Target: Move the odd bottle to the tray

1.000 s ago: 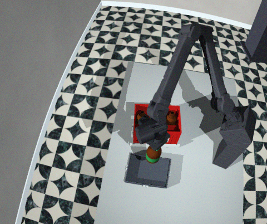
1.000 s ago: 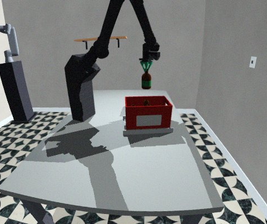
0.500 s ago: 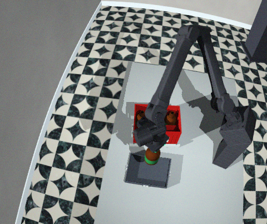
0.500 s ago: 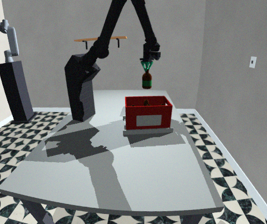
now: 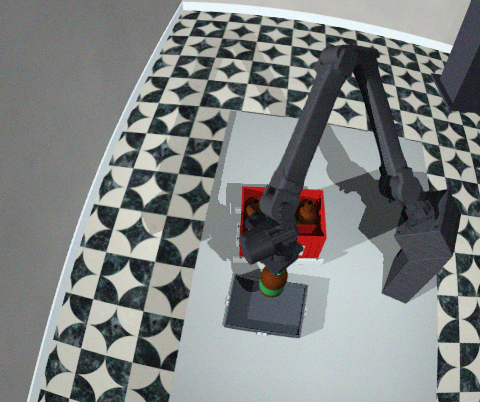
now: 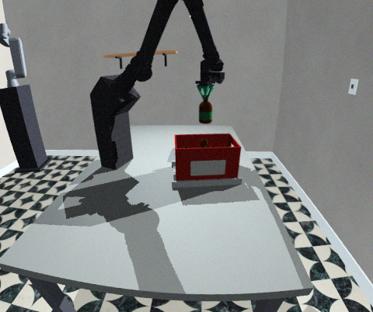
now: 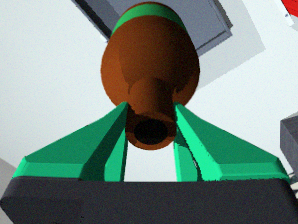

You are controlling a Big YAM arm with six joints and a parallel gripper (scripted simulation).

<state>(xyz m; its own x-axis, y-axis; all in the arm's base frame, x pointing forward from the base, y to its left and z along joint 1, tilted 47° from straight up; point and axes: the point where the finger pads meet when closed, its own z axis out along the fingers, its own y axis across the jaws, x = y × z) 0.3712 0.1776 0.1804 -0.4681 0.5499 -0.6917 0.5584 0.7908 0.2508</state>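
The dark grey tray lies 32 cm below my hand. From my hand the other things lie so: crate: 6 cm behind, 26 cm to the right, 25 cm below; glass bottle: 6 cm behind, 31 cm to the right, 24 cm below.
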